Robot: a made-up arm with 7 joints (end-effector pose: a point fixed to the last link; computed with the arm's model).
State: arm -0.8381 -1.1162 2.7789 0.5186 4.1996 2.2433 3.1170
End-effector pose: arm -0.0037 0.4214 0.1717 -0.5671 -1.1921 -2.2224
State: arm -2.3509 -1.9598 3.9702 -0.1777 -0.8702 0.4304 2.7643
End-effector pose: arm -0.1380 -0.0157 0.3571 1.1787 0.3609 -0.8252
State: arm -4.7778 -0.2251 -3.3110 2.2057 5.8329 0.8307 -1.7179
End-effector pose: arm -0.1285 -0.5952 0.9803 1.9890 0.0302 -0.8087
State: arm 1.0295 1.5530 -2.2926 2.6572 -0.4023 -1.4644 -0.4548
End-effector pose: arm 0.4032 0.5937 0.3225 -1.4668 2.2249 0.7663
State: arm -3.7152 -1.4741 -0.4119 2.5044 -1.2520 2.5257 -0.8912
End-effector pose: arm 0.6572 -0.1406 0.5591 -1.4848 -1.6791 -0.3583
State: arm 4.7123 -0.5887 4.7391 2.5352 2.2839 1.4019 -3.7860
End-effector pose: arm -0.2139 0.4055 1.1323 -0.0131 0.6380 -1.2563
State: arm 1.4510 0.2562 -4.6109 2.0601 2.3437 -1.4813 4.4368
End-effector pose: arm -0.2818 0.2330 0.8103 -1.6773 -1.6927 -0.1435
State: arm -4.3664 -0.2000 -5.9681 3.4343 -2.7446 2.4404 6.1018
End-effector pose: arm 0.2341 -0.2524 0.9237 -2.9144 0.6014 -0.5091
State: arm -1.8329 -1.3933 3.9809 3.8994 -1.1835 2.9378 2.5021
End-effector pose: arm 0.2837 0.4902 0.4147 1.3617 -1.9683 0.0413
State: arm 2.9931 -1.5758 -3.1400 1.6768 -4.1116 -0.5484 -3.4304
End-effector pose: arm 0.4038 -0.1977 -0.1190 2.4496 1.4804 -0.6595
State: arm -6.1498 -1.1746 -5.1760 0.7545 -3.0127 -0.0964 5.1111
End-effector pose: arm -0.0279 0.3262 0.5047 -1.6931 0.3475 -0.9791
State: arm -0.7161 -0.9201 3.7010 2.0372 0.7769 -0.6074 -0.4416
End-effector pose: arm -0.6595 0.4734 0.5359 -1.0966 -1.2565 -0.0693
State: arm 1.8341 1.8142 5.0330 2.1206 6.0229 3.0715 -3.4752
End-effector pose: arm 0.1385 0.5038 0.1836 -0.4786 -1.3497 2.0336
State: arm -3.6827 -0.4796 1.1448 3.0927 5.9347 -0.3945 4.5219
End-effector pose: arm 0.4487 -0.1683 1.0486 -0.4173 0.7257 -1.3651
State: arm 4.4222 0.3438 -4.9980 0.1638 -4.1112 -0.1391 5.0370
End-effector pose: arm 0.0785 -0.1524 0.2703 -2.1255 2.0189 0.0755
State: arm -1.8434 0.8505 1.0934 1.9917 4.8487 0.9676 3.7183
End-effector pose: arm 0.2239 -0.7790 0.5876 1.4657 2.0716 -1.0135
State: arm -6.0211 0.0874 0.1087 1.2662 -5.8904 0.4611 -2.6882
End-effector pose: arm 0.5831 0.2086 0.6609 0.4686 2.4726 0.7394
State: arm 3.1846 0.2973 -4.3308 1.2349 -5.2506 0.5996 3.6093
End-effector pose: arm 0.1287 -0.5391 0.7178 1.8878 0.7282 0.9917
